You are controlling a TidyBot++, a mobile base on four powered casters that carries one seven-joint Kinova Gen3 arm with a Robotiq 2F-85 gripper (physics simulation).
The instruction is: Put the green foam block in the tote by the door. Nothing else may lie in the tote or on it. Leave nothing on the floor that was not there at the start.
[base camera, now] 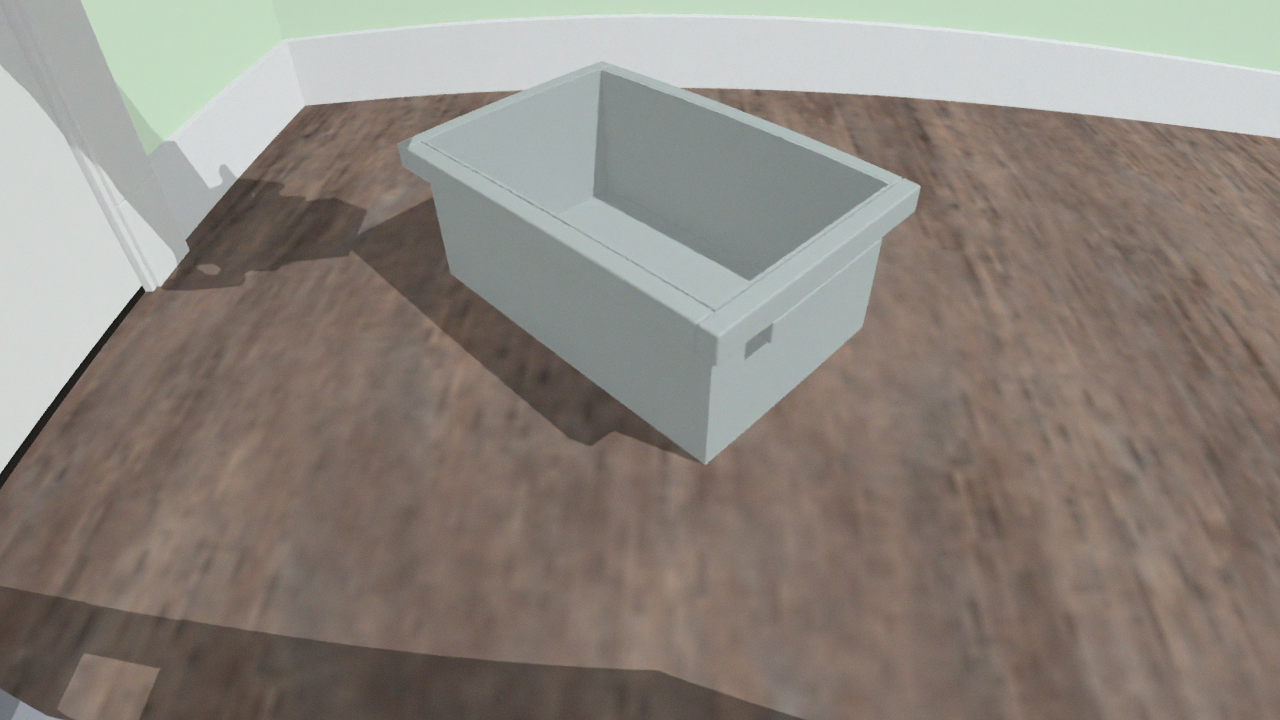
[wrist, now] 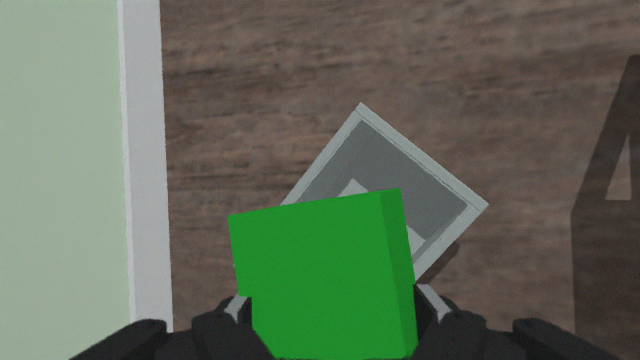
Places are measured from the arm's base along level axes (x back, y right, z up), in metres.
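Where they show: gripper, fingertip midpoint: point(wrist: 335, 307).
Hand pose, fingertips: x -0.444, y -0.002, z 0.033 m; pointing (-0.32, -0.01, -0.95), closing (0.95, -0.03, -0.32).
Each offset is from my fingertips to the top centre of the thing. "spot": to the spot under its first point. Level surfaces: height alone.
A grey-green open tote @(dz -0.309, dx -0.083, dy -0.023 m) point(base camera: 572, 295) point(wrist: 422, 155) stands on the floor near the wall. In the base camera view its visible inside holds no object. My gripper point(wrist: 335, 307) is shut on the green foam block @(dz +0.032, dx +0.003, dy +0.002 m) point(wrist: 320, 250) and points down. The block is slightly turned between the fingers. In the wrist view the block overlaps the tote's lower left part and hides it; the tote lies below the block. The gripper and the block do not show in the base camera view.
A white baseboard @(spot: dz -0.391, dx -0.483, dy +0.042 m) point(base camera: 716, 58) point(wrist: 147, 175) and a pale green wall point(base camera: 805, 17) point(wrist: 60, 175) run behind the tote. A white door point(base camera: 44, 286) with its frame stands at the left in the base camera view. Shadows fall on the wooden floor @(dz -0.429 m) point(base camera: 1074, 447) point(wrist: 260, 75).
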